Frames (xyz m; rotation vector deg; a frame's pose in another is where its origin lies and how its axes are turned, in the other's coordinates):
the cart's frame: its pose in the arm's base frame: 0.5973 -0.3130 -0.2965 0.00 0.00 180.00
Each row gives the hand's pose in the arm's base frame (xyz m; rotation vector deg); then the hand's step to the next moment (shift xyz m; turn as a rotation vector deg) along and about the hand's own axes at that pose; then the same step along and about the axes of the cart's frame.
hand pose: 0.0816 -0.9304 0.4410 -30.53 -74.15 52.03
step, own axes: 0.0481 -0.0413 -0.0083 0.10 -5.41 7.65
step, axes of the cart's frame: -0.0198 -0.0171 0.0583 5.90 4.08 6.03
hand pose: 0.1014 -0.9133 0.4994 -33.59 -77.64 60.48
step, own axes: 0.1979 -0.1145 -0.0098 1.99 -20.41 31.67
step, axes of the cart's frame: -0.0175 -0.1216 0.1931 25.15 14.62 24.02
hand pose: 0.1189 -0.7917 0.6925 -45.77 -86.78 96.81
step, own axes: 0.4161 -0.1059 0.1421 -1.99 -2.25 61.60
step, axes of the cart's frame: 0.3349 -0.2753 0.1288 49.72 35.25 9.46
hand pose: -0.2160 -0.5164 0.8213 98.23 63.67 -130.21
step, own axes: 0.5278 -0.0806 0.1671 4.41 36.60 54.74
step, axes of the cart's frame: 0.3662 -0.1422 -0.3984 28.28 57.47 -15.92
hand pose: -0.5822 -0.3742 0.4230 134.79 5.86 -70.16
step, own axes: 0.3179 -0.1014 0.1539 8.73 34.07 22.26
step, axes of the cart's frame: -0.0454 0.0280 -0.3636 1.98 41.32 -4.62
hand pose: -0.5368 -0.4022 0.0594 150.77 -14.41 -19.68
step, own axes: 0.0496 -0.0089 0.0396 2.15 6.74 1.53
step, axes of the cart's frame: -0.0370 0.0209 -0.0480 -0.82 7.04 1.47
